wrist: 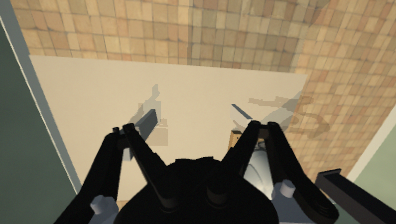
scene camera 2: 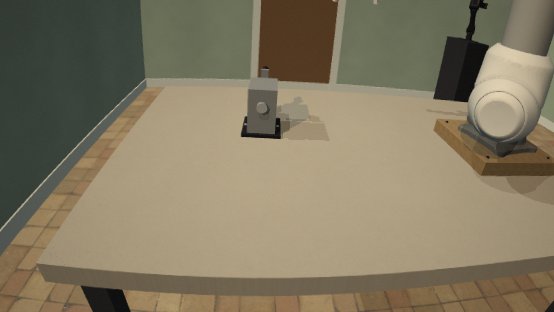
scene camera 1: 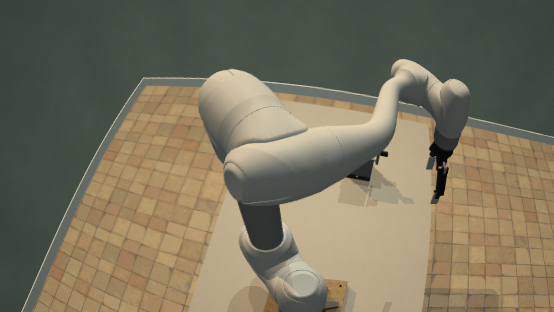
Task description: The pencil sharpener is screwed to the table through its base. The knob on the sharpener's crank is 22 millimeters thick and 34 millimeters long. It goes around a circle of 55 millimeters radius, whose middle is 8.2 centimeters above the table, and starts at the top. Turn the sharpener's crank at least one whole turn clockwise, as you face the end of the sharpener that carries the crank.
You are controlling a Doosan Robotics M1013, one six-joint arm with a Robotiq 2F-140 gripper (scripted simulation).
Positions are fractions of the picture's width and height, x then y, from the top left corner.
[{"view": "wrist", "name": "gripper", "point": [0.49, 0.51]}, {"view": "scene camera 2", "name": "grey pencil sharpener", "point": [0.47, 0.39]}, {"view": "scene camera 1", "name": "gripper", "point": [0.78, 0.59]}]
